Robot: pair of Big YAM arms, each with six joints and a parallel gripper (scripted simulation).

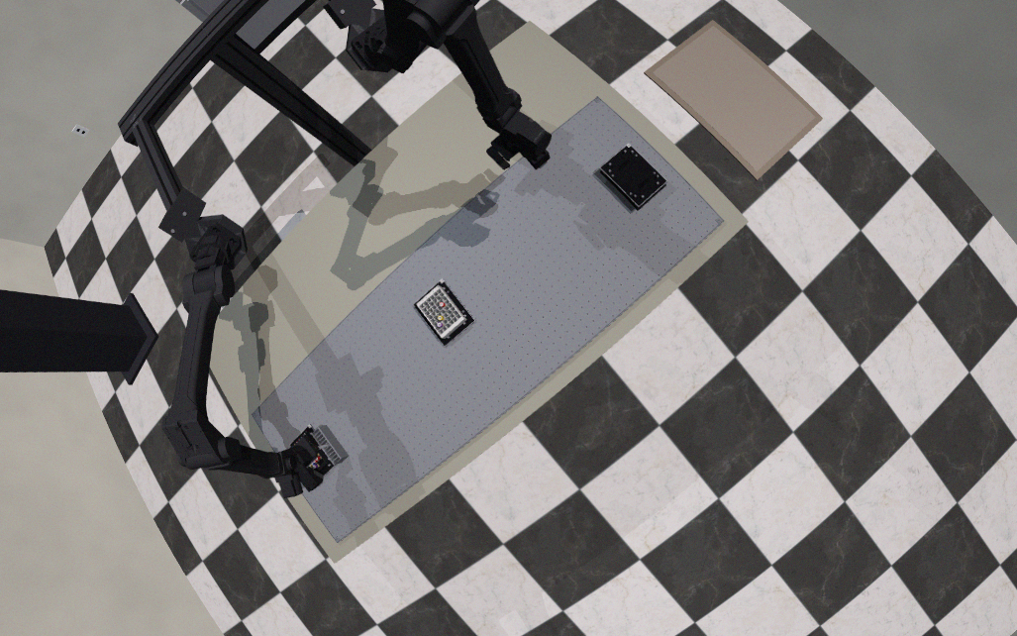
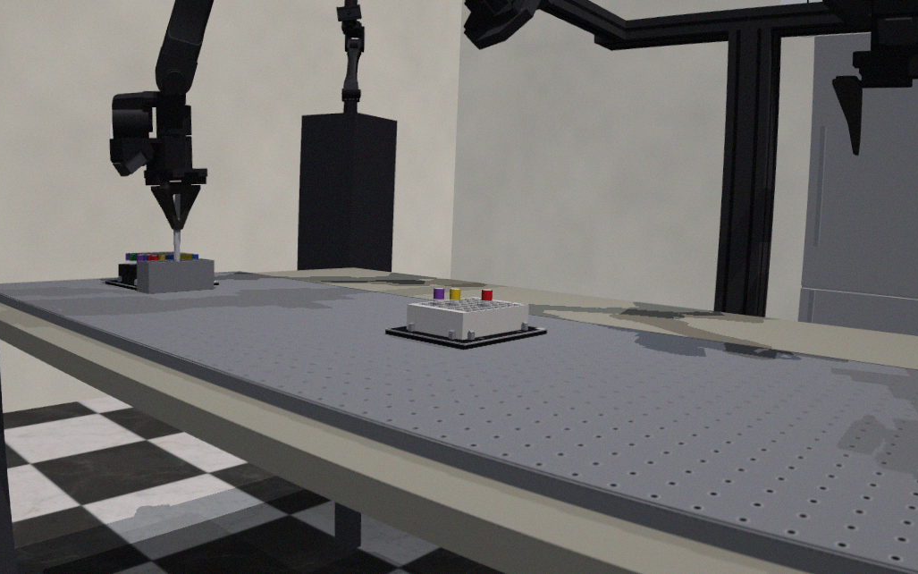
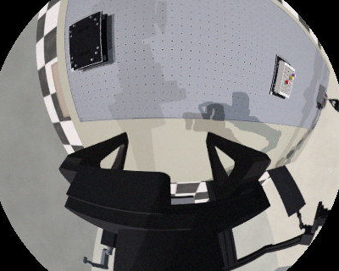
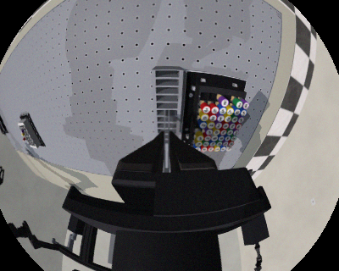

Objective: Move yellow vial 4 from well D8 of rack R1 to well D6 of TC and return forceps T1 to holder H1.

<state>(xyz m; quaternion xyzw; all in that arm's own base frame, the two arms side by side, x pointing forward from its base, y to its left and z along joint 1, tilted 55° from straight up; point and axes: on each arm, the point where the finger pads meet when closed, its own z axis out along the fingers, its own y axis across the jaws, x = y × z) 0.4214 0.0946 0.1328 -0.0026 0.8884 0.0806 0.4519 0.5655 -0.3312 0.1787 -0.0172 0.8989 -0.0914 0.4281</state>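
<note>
Now: right hand 100 mm above the grey holder H1. Round my right hand: white tube carrier TC (570 mm to the left, 90 mm below, 10 mm ahead).
</note>
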